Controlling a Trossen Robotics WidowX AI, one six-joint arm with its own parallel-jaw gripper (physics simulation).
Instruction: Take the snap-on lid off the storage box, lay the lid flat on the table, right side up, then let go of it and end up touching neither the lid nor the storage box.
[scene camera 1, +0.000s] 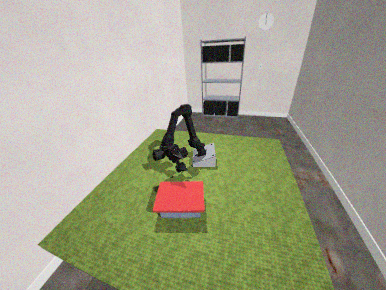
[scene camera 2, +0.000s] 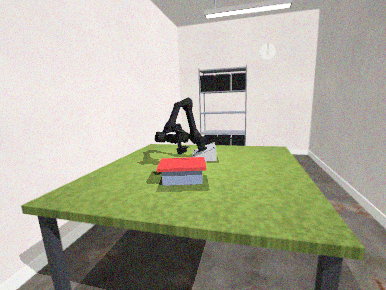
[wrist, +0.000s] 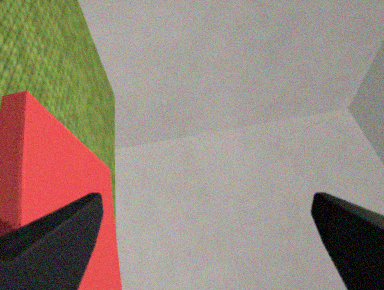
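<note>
The red lid (scene camera 1: 180, 196) (scene camera 2: 181, 164) (wrist: 60, 160) sits level on top of the blue-grey storage box (scene camera 1: 180, 214) (scene camera 2: 182, 177), overhanging its walls. The box stands on the green table top (scene camera 1: 250, 215) (scene camera 2: 250, 195). My gripper (scene camera 1: 183, 160) (scene camera 2: 183, 141) (wrist: 209, 203) is open and empty. It is behind the lid in the scene views, above the table and apart from the lid and box. In the wrist view, the lid shows at the left, beyond the left finger, and a grey wall shows between the fingertips. The box's far side is hidden.
The arm's base stands at a grey sloped block (scene camera 1: 210, 161) (scene camera 2: 210, 154) behind the box, slightly to its right in the scene views. A metal shelf rack (scene camera 1: 202, 80) (scene camera 2: 246, 102) with dark bins stands against the back wall. A pale wall runs along the table's left side.
</note>
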